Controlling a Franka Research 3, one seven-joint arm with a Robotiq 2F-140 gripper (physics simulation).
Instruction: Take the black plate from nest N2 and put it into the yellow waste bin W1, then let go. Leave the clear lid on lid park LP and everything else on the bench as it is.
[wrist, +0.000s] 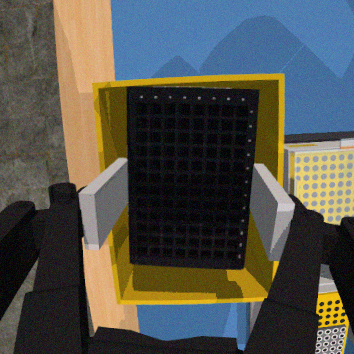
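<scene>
The black plate (192, 200), a dark rectangle with a grid of square wells, is held level between the two grey finger pads of my gripper (189, 180). My gripper is shut on its long sides. The yellow waste bin (175, 294) is directly below, and the plate lies within the outline of its rim, nearer the top edge in the view. Bin floor and wall show past the plate's lower edge. The fingers overlap the bin's left and right sides in the view. The plate's exact height against the rim is hard to tell. Nest N2 and the clear lid cannot be made out.
A pale yellow rack with grey dots (324, 180) stands right of the bin. A yellow rack with black holes (331, 309) and a white perforated piece (330, 340) show at the lower right. The blue bench surface (240, 50) has a wooden edge (85, 60) at left, with grey floor (27, 100) beyond.
</scene>
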